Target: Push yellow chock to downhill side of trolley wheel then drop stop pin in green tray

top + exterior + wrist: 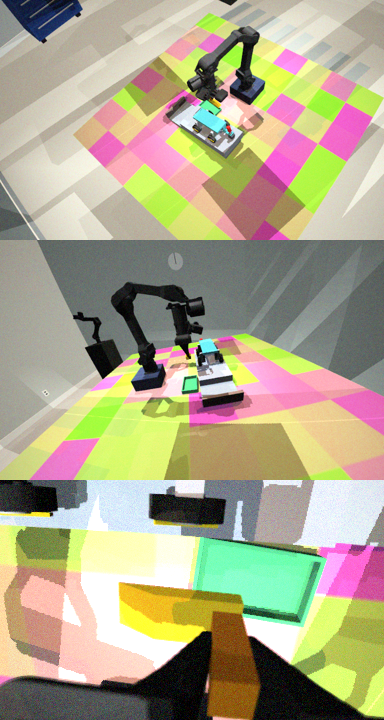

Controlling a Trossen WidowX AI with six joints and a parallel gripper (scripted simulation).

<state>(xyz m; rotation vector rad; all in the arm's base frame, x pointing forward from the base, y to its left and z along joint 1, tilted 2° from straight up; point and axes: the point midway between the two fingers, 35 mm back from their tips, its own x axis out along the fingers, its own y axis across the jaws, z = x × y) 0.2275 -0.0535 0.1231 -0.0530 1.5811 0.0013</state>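
Now: the red-headed stop pin 19 cm to the left of my gripper tip, 8 cm ahead of it and 3 cm below it. The rest, counted from my gripper tip: trolley (10 cm ahead, 8 cm to the left, 5 cm below); yellow chock (2 cm to the left, 1 cm below).
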